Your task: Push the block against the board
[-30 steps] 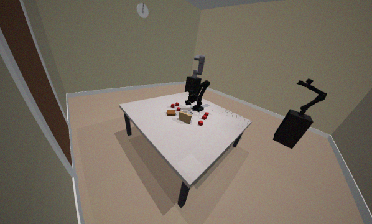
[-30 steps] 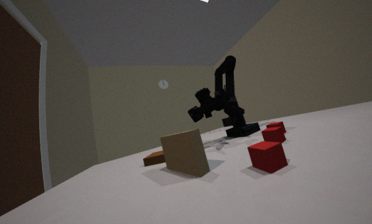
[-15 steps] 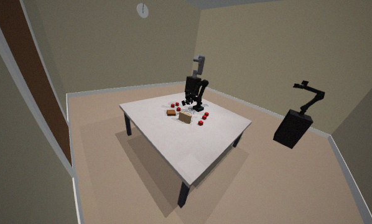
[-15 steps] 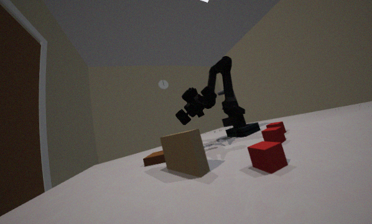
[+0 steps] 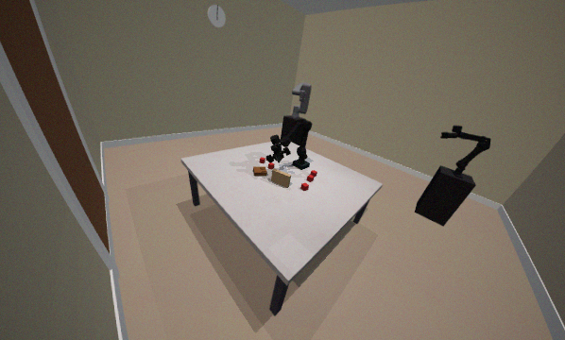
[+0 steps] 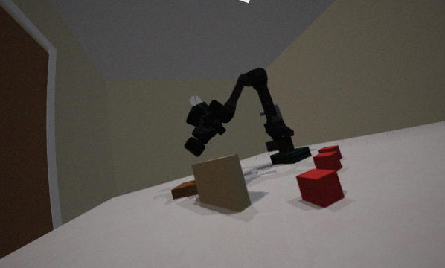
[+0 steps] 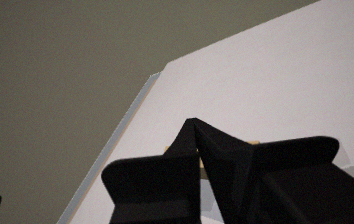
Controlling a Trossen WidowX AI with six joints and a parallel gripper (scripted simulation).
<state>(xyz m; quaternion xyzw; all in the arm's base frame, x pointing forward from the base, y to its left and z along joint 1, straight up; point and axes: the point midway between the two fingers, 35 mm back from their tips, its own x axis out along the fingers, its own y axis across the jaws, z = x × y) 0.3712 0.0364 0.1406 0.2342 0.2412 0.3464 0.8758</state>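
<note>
Right now the board is 12 cm below my gripper tip, 3 cm to the left of it and 1 cm behind it. From my gripper tip the other things lie so: square block 18 cm to the right, 16 cm below, 1 cm ahead.
</note>
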